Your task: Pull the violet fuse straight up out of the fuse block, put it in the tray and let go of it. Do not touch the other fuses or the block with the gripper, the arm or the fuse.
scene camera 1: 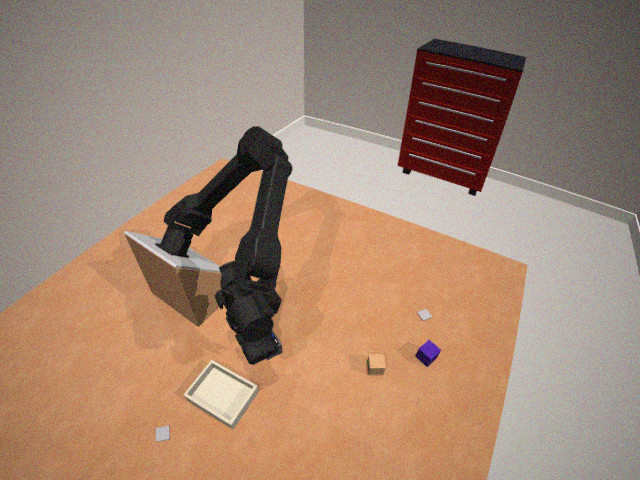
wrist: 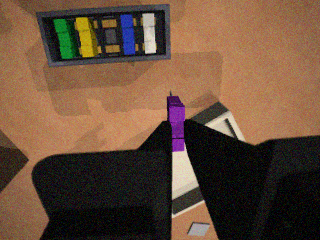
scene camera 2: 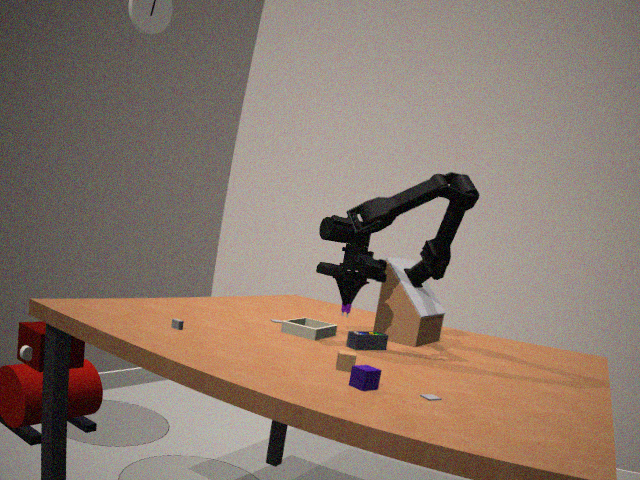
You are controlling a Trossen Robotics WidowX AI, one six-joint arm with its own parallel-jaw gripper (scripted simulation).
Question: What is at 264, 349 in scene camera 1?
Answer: My gripper.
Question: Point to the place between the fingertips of my gripper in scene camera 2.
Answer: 346, 305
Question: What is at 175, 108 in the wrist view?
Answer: A violet fuse.
